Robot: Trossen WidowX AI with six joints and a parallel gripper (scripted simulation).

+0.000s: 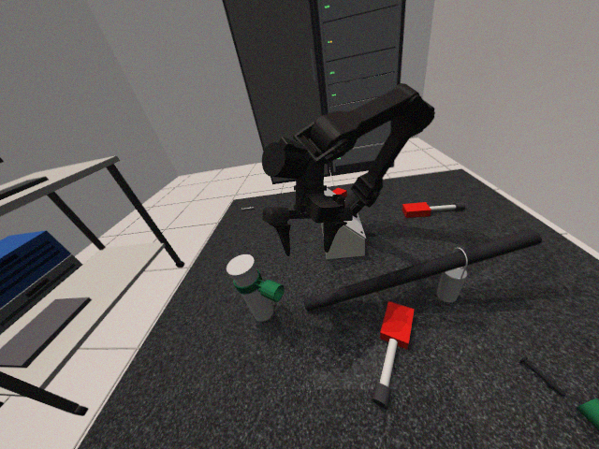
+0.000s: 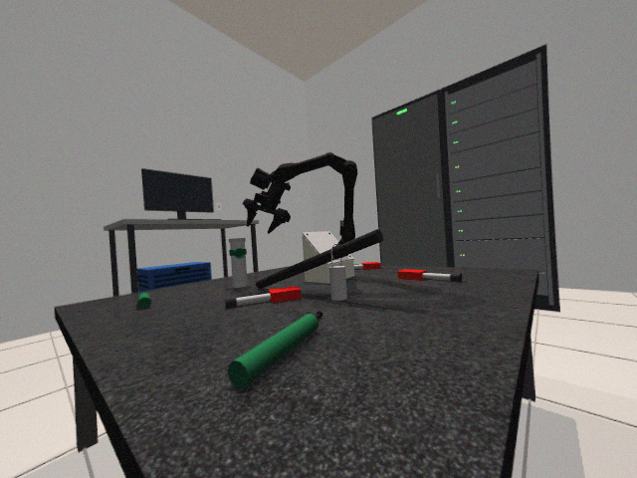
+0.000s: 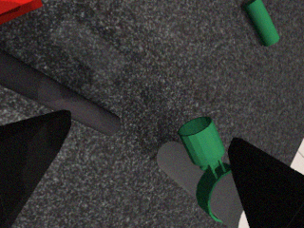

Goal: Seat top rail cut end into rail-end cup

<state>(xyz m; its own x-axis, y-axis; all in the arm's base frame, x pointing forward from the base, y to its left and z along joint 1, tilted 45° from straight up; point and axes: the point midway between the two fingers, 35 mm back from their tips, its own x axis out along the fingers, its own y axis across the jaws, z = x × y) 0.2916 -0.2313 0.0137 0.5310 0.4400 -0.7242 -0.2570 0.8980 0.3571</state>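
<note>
My gripper tip is now 110 mm to the left of the green rail-end cup, 80 mm above it and 10 mm short of it. From my gripper tip the other things lie so: green cylinder 440 mm to the left, 350 mm ahead, 210 mm below; thin black pin 400 mm to the left, 220 mm below, 200 mm ahead; grey post 340 mm to the left, 130 mm below.
</note>
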